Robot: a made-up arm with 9 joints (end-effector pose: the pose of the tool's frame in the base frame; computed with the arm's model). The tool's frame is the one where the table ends. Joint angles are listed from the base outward.
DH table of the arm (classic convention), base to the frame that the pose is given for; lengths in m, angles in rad. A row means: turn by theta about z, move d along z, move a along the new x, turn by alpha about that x. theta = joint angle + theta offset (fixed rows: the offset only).
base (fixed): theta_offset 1.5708, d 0.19, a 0, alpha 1.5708
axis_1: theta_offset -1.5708, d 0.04, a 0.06, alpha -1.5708
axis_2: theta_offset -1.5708, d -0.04, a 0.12, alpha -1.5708
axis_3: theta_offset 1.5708, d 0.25, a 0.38, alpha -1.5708
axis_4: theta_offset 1.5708, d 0.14, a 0, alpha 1.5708
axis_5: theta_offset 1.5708, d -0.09, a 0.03, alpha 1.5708
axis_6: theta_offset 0, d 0.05, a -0.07, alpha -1.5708
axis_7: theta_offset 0, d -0.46, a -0.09, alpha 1.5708
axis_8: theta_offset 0, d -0.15, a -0.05, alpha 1.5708
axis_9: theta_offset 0, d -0.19, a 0.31, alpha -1.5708
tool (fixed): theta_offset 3.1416, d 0.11, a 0, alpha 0
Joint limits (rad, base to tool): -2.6..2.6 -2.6..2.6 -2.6..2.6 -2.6..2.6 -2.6..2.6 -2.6..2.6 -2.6..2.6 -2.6..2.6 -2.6..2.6
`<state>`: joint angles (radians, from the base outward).
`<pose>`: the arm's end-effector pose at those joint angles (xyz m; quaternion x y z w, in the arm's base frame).
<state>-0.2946 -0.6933 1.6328 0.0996 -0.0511 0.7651 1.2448 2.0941 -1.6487</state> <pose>0.6487 0.0796 0.3835 -0.2835 -0.5346 0.7716 0.1961</pose>
Working (the frame after each row of the table, in the pose's form):
after base (fixed): 0.0000 0.0000 0.1900 0.5000 0.5000 0.5000 0.5000
after axis_1: 0.0400 -0.0174 0.1326 -0.5680 0.5680 0.4212 0.4212
after axis_2: 0.1323 -0.0334 0.2176 0.9303 0.0499 0.3361 0.1380
after axis_3: 0.0004 -0.1371 -0.2052 -0.2554 0.7488 0.5684 0.2257
after axis_4: 0.0070 -0.0018 -0.2405 -0.0805 -0.8772 0.1012 0.4623
after axis_5: 0.0821 0.0368 -0.1971 -0.2808 -0.1334 0.6875 0.6562
after axis_6: 0.0932 0.0017 -0.1194 -0.4684 -0.6376 0.6108 0.0296
after axis_7: 0.3420 0.3448 0.0808 -0.7668 0.1899 0.5363 0.2972
after axis_8: 0.4837 0.2791 0.1055 0.3782 -0.9083 0.1650 0.0684
after axis_9: 0.7199 0.1581 0.3541 0.5346 -0.2835 -0.1961 0.7716

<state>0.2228 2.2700 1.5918 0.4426 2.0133 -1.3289 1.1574 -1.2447 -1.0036</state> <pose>0.3707 0.2172 -0.0435 -0.0787 -0.9420 -0.1935 0.2626</pose>
Working (the frame after each row of the table, in the pose's form):
after base (fixed): 0.0000 0.0000 0.1900 0.5000 0.5000 0.5000 0.5000
after axis_1: 0.0400 0.0133 0.1315 -0.4413 0.4413 0.5525 0.5525
after axis_2: -0.0372 -0.0055 0.0331 -0.4195 -0.1008 0.9009 0.0469
after axis_3: 0.0159 -0.0975 0.4753 -0.5692 -0.2709 -0.3239 0.7055
after axis_4: 0.0141 0.0395 0.5041 0.0832 0.5369 0.0614 0.8373
after axis_5: -0.0789 0.0284 0.4887 -0.1852 -0.4274 -0.7088 0.5298
after axis_6: -0.0204 0.0734 0.5328 0.0974 0.3069 -0.9442 0.0691
after axis_7: 0.0642 0.4149 0.2230 0.5825 -0.3882 -0.6762 0.2297
after axis_8: 0.2058 0.3604 0.2673 -0.3479 0.4661 0.5002 0.6414
after axis_9: 0.4217 0.1725 0.0431 -0.9420 0.0787 0.2626 0.1935

